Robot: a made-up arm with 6 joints.
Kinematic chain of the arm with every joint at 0, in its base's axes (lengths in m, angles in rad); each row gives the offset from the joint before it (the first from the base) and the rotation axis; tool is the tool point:
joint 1: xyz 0 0 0.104 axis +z
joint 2: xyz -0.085 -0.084 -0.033 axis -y
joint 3: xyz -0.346 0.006 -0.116 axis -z
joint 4: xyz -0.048 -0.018 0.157 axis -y
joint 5: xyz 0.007 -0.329 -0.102 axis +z
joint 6: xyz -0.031 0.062 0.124 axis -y
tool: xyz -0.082 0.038 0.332
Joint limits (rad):
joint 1: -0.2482..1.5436
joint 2: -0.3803..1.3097
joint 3: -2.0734..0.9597
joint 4: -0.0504..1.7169
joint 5: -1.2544..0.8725
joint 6: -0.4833..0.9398
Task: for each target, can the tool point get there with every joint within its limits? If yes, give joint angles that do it. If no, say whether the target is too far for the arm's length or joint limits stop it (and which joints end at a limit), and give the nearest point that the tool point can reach.
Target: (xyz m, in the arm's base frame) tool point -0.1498 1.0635 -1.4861
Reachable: no: too far | nearest point -0.2954 0.1472 -0.7872 | short by 1.162 m
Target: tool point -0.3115 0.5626 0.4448
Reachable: no: joint limits stop it (at a limit: joint 1, joint 3, joint 4, joint 5, joint 6) | nearest point -0.3032 0.2564 0.3572 | short by 0.319 m
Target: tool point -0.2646 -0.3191 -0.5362
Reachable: yes | joints 0.4149 1.1497 -0.0801 1.3119 -0.8313 0.5269
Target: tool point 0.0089 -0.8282 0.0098
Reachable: yes | joints 1.1644 0.5788 -0.1356 0.5135 -0.2769 -0.0162
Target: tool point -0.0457 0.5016 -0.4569
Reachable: no: joint limits stop it (at a limit: joint 1, joint 2, joint 3, joint 4) | nearest point -0.1862 0.1962 -0.4974 | short by 0.339 m
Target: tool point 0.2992 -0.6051 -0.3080
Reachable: yes | joints 0.9906 0.6245 -0.6751 1.2937 0.3324 0.5351
